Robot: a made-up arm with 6 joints.
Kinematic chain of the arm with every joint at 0, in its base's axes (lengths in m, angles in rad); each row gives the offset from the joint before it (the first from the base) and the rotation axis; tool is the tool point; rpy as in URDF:
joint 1: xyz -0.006 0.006 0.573 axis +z
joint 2: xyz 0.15 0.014 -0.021 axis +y
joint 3: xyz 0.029 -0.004 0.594 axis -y
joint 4: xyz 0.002 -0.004 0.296 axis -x
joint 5: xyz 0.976 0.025 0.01 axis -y
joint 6: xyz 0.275 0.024 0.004 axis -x
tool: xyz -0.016 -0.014 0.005 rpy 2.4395 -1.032 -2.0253
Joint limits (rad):
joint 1: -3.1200..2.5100
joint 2: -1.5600..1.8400
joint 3: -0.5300..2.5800
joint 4: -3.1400..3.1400
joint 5: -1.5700..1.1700
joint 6: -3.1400..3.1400
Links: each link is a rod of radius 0.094 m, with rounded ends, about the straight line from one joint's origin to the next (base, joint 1, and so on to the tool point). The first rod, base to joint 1, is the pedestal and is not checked.
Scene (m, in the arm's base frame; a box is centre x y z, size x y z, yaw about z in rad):
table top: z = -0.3
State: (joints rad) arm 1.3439 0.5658 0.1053 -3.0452 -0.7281 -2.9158
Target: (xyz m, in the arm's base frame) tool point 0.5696 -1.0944 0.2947
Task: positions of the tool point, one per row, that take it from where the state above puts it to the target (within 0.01 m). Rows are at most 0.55 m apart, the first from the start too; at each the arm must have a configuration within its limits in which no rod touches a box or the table.
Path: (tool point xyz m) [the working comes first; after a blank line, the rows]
Joints at the target: -1.0291 0.3313 -0.5300 -3.0344 0.6858 -2.9964
Straight joint move there: clear.

1: 0.8973 1.4854 0.8384
2: 1.2708 1.1331 0.7398
3: 1.5048 0.6865 0.6438
4: 1.5780 0.2011 0.5533
5: 1.4914 -0.2648 0.4710
6: 1.2670 -0.6589 0.3994
7: 0.9437 -0.9421 0.3402
8: 0.5696 -1.0944 0.2947

